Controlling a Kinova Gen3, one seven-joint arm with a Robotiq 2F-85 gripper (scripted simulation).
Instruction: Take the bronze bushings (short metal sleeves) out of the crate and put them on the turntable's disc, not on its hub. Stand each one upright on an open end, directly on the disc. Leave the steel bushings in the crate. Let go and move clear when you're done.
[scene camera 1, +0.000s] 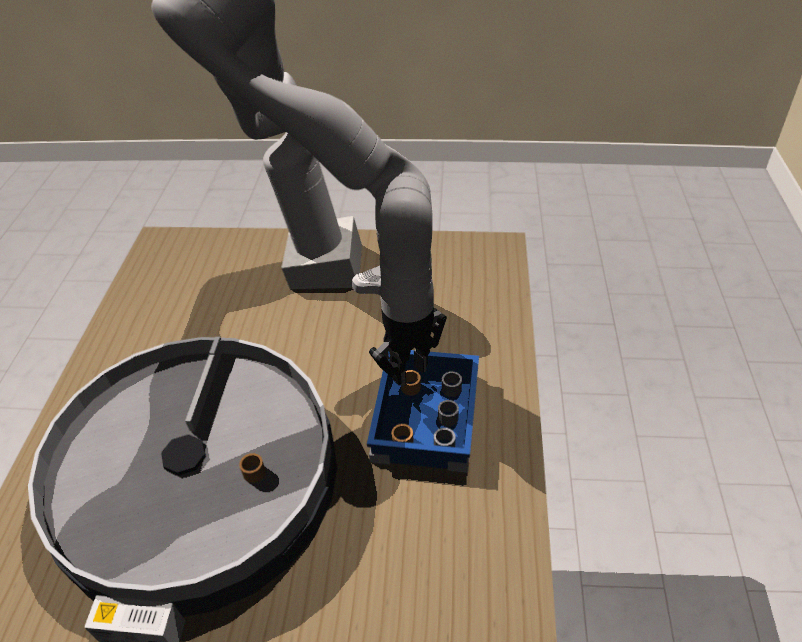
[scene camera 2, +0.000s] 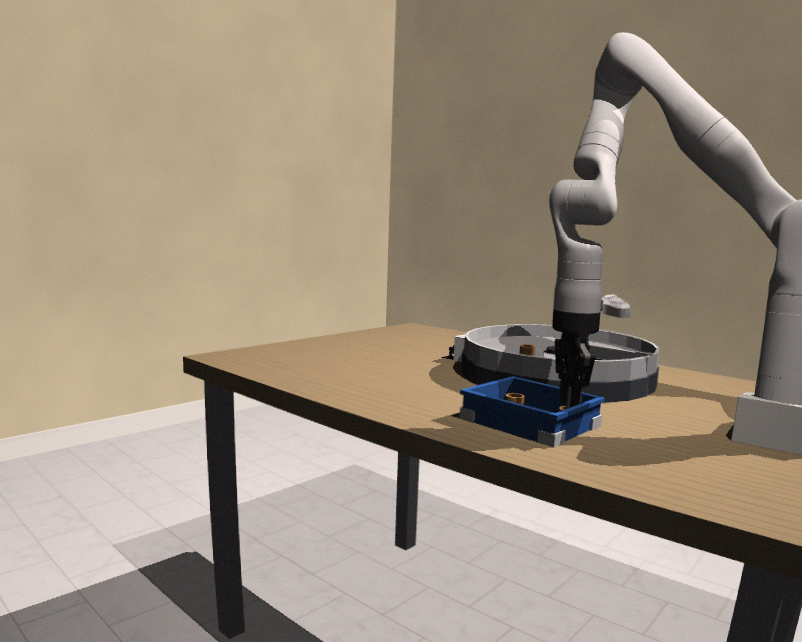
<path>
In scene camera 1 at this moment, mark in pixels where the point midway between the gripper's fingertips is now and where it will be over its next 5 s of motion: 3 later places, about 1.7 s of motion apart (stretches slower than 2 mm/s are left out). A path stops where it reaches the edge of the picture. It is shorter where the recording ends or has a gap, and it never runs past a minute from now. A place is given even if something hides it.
The gripper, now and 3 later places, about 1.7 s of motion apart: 410, 376; 410, 369; 402, 340; 248, 375
</path>
